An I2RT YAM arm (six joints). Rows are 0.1 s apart.
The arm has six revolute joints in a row. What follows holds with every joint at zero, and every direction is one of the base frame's. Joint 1 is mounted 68 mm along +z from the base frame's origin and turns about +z. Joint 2 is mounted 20 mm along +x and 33.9 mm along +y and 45.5 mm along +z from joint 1 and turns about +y. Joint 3 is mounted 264 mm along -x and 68.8 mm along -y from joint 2 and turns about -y. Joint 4 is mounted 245 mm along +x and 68.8 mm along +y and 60 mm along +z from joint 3 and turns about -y. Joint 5 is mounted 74 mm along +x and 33.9 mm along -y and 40.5 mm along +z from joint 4 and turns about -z. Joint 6 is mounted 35.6 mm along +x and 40.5 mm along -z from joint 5 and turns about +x. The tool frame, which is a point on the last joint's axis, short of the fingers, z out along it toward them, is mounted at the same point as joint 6; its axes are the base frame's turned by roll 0, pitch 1.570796 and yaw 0 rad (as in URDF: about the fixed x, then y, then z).
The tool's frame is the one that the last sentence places.
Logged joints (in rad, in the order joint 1, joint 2, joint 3, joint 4, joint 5, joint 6), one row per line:
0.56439 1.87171 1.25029 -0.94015 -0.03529 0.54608
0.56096 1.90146 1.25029 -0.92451 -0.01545 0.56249
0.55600 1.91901 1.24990 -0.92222 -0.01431 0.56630
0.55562 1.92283 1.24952 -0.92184 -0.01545 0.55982
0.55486 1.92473 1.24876 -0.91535 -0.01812 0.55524
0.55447 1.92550 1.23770 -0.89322 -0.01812 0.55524
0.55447 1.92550 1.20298 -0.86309 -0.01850 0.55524
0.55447 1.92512 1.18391 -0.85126 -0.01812 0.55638
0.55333 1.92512 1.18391 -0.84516 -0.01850 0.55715
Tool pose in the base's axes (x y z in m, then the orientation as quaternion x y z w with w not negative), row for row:
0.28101 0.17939 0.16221 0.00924 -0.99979 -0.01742 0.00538
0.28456 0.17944 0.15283 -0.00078 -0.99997 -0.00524 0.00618
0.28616 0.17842 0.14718 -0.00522 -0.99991 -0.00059 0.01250
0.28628 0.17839 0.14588 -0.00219 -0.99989 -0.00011 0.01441
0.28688 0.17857 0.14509 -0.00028 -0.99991 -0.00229 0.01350
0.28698 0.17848 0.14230 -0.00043 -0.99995 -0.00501 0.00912
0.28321 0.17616 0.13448 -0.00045 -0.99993 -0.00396 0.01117
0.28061 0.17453 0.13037 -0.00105 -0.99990 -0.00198 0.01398
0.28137 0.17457 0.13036 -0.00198 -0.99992 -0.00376 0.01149
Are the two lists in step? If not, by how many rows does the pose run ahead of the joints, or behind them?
They are in step.
